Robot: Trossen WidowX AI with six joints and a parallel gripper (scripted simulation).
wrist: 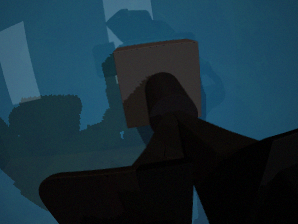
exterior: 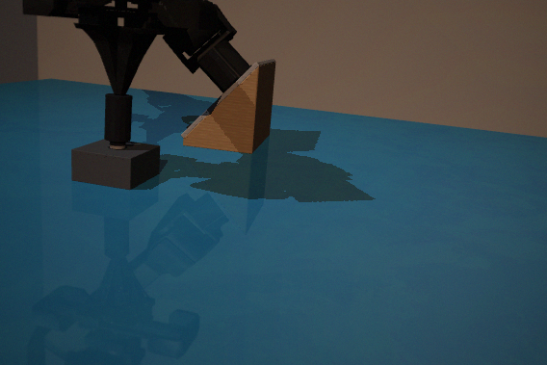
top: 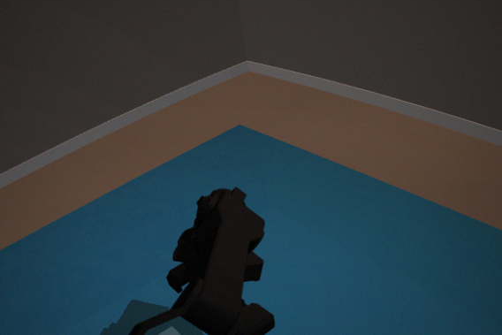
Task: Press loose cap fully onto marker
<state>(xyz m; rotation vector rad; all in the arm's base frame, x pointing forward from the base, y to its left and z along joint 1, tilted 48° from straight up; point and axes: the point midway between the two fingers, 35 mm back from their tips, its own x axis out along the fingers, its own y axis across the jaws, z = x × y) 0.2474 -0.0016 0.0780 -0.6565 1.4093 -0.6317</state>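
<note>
Now: gripper tip 20 mm above the dark marker cap. Also, from my gripper tip: dark grey holder block (70 mm below).
</note>
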